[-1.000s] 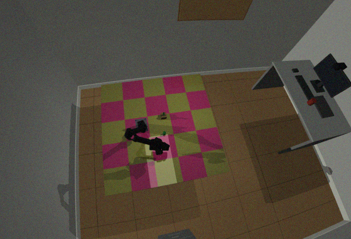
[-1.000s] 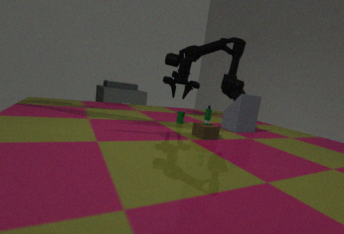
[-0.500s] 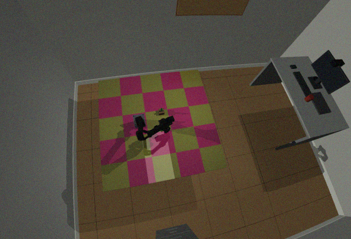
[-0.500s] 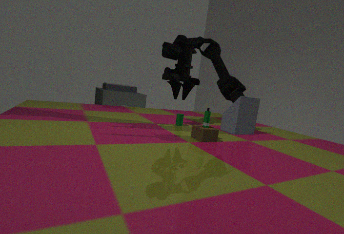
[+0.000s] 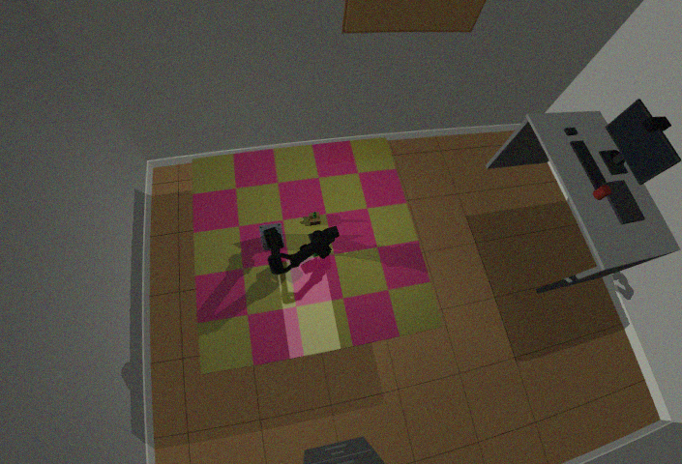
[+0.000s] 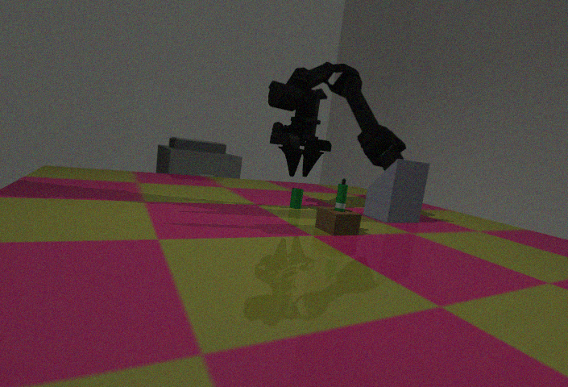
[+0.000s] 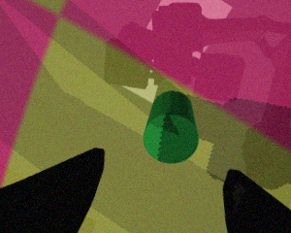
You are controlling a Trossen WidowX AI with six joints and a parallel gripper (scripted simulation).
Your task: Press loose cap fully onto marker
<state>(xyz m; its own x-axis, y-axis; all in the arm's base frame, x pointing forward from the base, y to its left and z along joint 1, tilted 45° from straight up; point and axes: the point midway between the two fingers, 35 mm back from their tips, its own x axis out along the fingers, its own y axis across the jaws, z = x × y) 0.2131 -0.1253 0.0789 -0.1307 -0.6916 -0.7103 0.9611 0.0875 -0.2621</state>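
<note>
The green cap is 60 mm below my gripper tip. Also, from my gripper tip: brown holder block: 50 mm ahead, 210 mm to the left, 60 mm below.
</note>
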